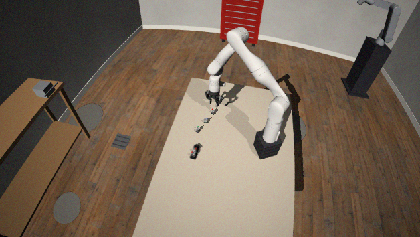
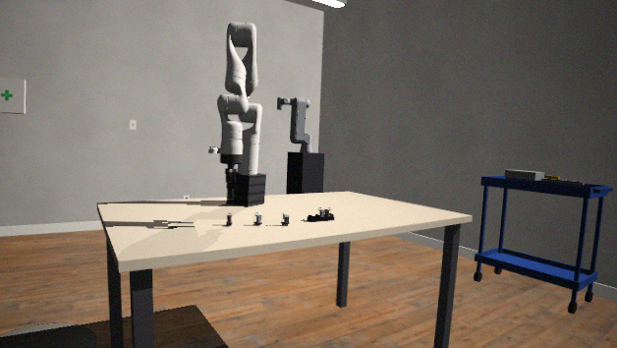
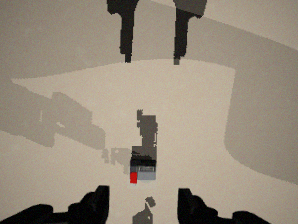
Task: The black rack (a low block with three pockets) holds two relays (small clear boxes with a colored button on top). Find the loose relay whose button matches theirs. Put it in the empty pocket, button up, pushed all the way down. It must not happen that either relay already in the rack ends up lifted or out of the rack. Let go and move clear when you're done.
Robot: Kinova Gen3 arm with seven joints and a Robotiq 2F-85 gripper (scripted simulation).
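Right now the relay is 90 mm to the left of my hand, 90 mm below it and 40 mm ahead of it.
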